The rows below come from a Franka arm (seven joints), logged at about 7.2 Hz.
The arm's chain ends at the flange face. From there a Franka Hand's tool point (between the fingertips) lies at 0.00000 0.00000 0.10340 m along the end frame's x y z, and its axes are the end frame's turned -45 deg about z.
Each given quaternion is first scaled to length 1.
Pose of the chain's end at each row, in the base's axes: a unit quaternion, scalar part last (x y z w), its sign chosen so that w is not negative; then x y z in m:
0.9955 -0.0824 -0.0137 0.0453 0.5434 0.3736 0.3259
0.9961 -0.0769 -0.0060 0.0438 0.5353 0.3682 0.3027
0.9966 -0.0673 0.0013 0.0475 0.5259 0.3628 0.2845
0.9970 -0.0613 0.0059 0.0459 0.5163 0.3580 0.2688
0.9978 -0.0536 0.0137 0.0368 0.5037 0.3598 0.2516
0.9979 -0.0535 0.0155 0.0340 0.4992 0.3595 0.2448
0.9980 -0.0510 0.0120 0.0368 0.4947 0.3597 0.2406
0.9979 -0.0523 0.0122 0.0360 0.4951 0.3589 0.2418
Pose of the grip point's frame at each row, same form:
0.9512 0.3048 -0.0300 0.0366 0.5398 0.3645 0.2230
0.9497 0.3101 -0.0223 0.0382 0.5334 0.3593 0.1997
0.9465 0.3192 -0.0170 0.0444 0.5255 0.3530 0.1816
0.9446 0.3249 -0.0121 0.0447 0.5169 0.3485 0.1658
0.9423 0.3323 -0.0014 0.0392 0.5061 0.3521 0.1485
0.9424 0.3324 0.0013 0.0373 0.5020 0.3523 0.1417
0.9415 0.3348 -0.0030 0.0386 0.4968 0.3520 0.1375
0.9420 0.3336 -0.0025 0.0379 0.4972 0.3513 0.1387

